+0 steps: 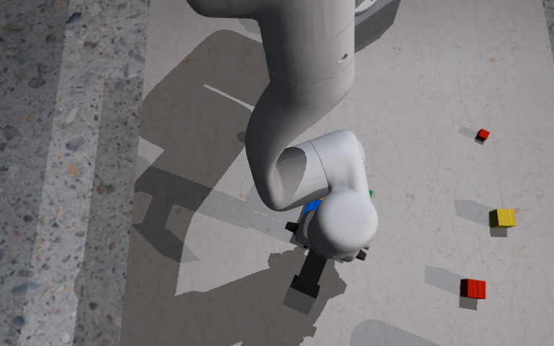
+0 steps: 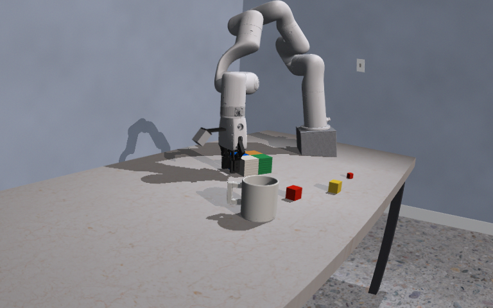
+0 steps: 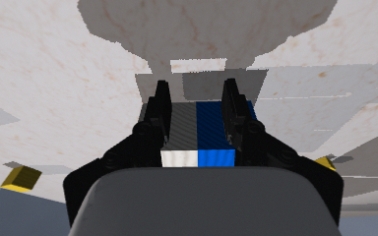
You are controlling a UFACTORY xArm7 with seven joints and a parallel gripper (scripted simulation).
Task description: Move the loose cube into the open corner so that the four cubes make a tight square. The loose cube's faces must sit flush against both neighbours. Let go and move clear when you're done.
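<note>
Right now the white cube is 40 mm behind my hand and 30 mm to the left of it. Round my hand: small yellow cube 180 mm behind, 150 mm to the right, 20 mm below; then red cube 270 mm to the left, 30 mm ahead, 10 mm below.
</note>
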